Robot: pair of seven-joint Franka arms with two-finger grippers.
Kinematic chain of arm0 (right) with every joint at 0, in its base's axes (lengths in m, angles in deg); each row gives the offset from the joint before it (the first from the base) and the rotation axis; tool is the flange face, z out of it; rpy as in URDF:
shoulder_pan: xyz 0 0 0.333 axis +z
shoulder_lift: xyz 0 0 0 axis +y
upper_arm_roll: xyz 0 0 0.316 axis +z
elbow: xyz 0.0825 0 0 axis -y
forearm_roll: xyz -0.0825 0 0.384 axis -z
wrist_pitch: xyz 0 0 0 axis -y
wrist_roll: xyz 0.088 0 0 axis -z
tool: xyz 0 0 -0.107 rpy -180 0 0
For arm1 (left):
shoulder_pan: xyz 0 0 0.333 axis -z
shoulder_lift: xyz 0 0 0 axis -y
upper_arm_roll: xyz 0 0 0.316 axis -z
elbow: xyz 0.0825 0 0 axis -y
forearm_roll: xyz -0.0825 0 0.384 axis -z
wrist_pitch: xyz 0 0 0 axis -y
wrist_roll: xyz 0.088 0 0 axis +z
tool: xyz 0 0 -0.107 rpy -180 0 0
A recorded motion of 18 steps. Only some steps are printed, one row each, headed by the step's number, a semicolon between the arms.
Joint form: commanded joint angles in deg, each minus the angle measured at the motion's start. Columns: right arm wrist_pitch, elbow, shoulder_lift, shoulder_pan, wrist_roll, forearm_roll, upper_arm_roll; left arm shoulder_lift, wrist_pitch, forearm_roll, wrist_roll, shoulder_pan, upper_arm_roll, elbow.
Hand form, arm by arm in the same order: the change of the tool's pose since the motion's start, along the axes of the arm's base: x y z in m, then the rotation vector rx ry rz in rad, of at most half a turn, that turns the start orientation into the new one. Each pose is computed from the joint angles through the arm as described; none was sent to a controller.
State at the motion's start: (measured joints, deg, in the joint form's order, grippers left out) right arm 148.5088 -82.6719 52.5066 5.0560 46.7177 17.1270 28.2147; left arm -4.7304 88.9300 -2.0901 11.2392 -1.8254 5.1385 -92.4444
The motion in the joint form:
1: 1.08 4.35 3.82 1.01 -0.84 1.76 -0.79; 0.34 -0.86 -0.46 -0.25 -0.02 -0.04 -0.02
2: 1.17 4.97 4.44 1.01 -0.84 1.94 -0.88; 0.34 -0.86 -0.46 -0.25 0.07 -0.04 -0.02
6: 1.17 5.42 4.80 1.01 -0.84 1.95 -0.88; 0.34 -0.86 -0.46 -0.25 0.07 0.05 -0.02
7: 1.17 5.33 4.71 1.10 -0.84 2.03 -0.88; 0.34 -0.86 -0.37 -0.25 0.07 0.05 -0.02
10: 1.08 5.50 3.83 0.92 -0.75 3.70 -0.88; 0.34 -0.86 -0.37 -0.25 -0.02 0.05 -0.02
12: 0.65 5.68 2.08 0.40 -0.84 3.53 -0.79; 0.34 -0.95 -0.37 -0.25 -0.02 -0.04 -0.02
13: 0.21 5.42 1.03 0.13 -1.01 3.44 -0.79; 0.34 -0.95 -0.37 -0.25 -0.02 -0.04 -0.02
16: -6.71 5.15 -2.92 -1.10 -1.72 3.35 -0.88; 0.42 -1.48 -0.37 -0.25 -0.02 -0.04 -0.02
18: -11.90 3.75 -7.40 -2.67 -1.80 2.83 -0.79; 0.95 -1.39 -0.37 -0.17 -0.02 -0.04 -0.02
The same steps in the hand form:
1: 0.0136 0.0010 -0.0156 -0.0014 -0.0355 0.0104; -0.0031 0.0016 0.0022 0.0085 0.0091 -0.0038
2: 0.0159 -0.0005 -0.0189 -0.0012 -0.0370 0.0071; -0.0031 0.0007 0.0022 0.0085 0.0091 -0.0053
6: 0.0176 -0.0011 -0.0201 0.0007 -0.0376 0.0042; -0.0031 -0.0002 0.0022 0.0084 0.0091 -0.0069
7: 0.0167 0.0001 -0.0197 -0.0005 -0.0385 0.0072; -0.0032 -0.0004 0.0022 0.0069 0.0092 -0.0067
10: 0.0202 -0.0015 -0.0075 -0.0159 -0.0696 0.0196; -0.0031 0.0005 0.0022 0.0068 0.0092 -0.0051
12: 0.0268 -0.0072 0.0154 -0.0139 -0.0953 0.0104; -0.0033 0.0014 0.0021 0.0071 0.0108 -0.0035
13: 0.0284 -0.0102 0.0257 -0.0181 -0.1034 0.0100; -0.0033 0.0014 0.0021 0.0071 0.0108 -0.0035
16: 0.0322 -0.0288 0.0584 -0.0854 -0.0707 0.0122; -0.0047 0.0015 0.0022 0.0076 0.0186 -0.0032
18: 0.0312 -0.0485 0.0928 -0.1325 -0.0465 -0.0026; -0.0066 0.0014 0.0075 0.0081 0.0077 -0.0018

